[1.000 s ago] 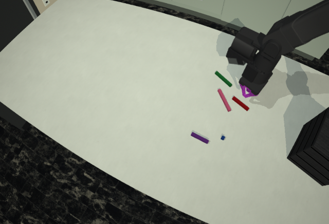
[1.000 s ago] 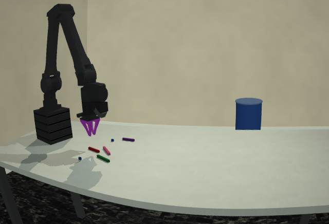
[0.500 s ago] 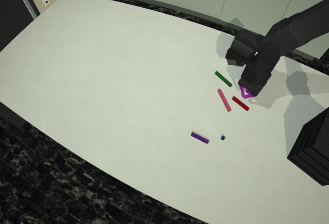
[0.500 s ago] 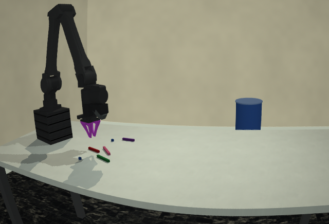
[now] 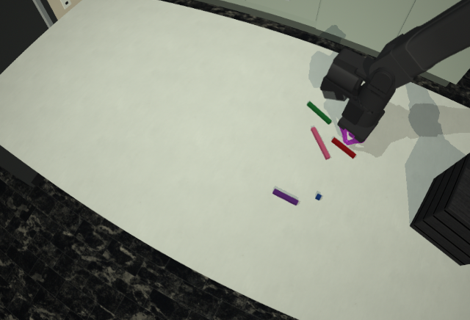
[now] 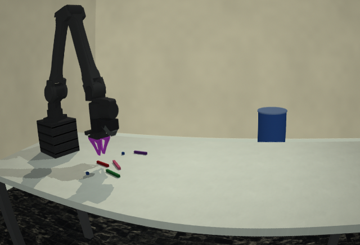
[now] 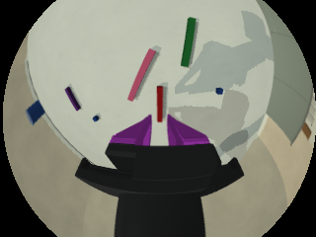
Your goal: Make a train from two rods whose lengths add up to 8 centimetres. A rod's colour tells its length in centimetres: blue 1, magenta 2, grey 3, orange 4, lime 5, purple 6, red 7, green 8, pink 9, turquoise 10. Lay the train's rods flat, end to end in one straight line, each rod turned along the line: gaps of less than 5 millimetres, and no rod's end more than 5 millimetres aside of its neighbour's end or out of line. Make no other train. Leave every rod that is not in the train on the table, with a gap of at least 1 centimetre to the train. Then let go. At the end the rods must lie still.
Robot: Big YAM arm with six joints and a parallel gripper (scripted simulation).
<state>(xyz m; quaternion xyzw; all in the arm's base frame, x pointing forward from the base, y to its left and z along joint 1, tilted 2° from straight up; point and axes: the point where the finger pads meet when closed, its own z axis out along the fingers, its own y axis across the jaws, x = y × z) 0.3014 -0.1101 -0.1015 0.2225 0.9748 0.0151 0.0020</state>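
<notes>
Right now my hand is 5 cm above the red rod. Round my hand: pink rod 6 cm ahead, 5 cm below; then green rod 9 cm to the right, 8 cm ahead, 5 cm below; then purple rod 17 cm to the left, 11 cm ahead, 5 cm below.
</notes>
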